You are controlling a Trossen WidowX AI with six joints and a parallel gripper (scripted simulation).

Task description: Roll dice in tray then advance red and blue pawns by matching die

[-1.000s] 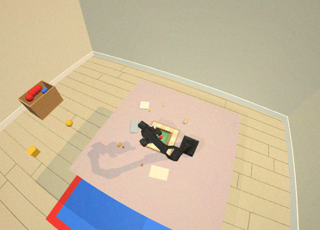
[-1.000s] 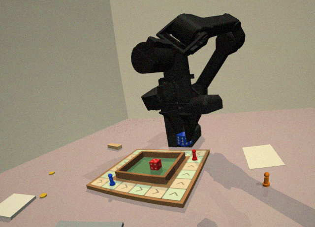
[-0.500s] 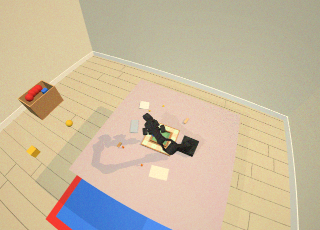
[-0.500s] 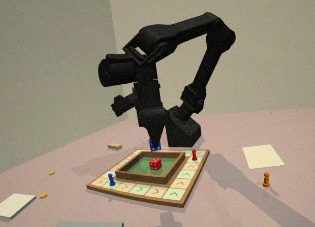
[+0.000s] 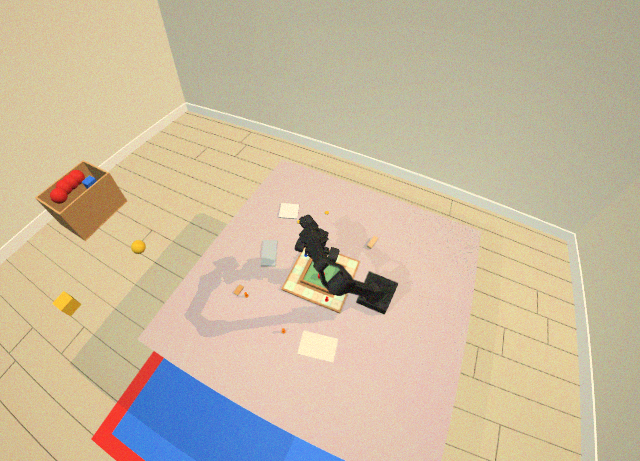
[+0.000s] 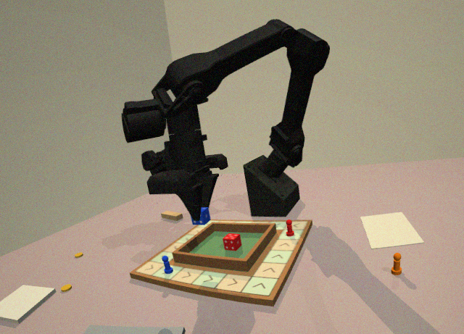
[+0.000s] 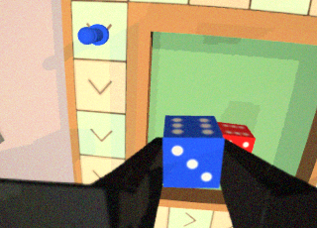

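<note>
Right now the red pawn is 130 mm to the left of my gripper tip, 110 mm behind it and 70 mm below it. From my gripper tip the other things lie so: grey slab: 240 mm ahead, 90 mm below, 10 mm to the left; green tray: 90 mm below, 40 mm behind, 20 mm to the left; blue pawn: 70 mm below, 70 mm ahead, 50 mm to the right.
</note>
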